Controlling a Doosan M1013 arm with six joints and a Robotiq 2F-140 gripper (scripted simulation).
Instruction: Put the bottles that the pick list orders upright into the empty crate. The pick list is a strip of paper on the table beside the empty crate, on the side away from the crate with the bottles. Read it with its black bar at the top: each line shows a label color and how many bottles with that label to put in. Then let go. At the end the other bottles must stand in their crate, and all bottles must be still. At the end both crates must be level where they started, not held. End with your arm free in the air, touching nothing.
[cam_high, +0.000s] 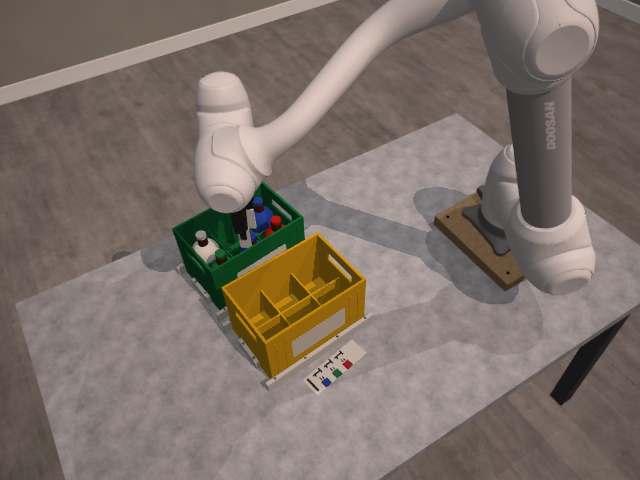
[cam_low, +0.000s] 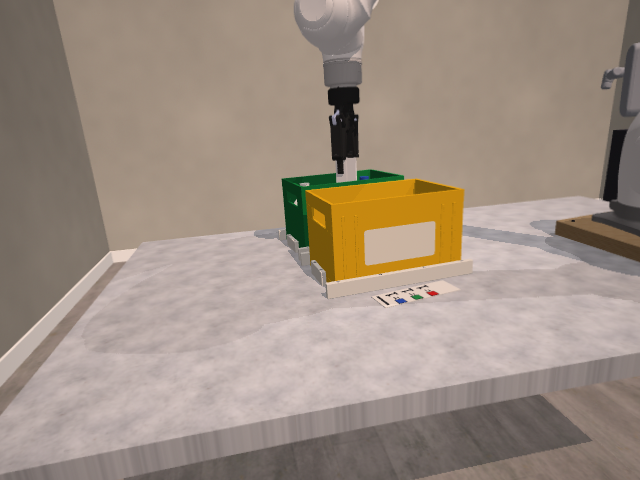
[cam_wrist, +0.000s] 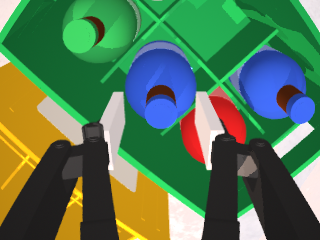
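Now: hand 100 mm above the blue bottle. Also, from my hand: green bottle: 80 mm ahead, 20 mm to the left, 100 mm below; green crate: 10 mm ahead, 40 mm to the right, 110 mm below; red-capped bottle: 80 mm behind, 20 mm to the right, 100 mm below.
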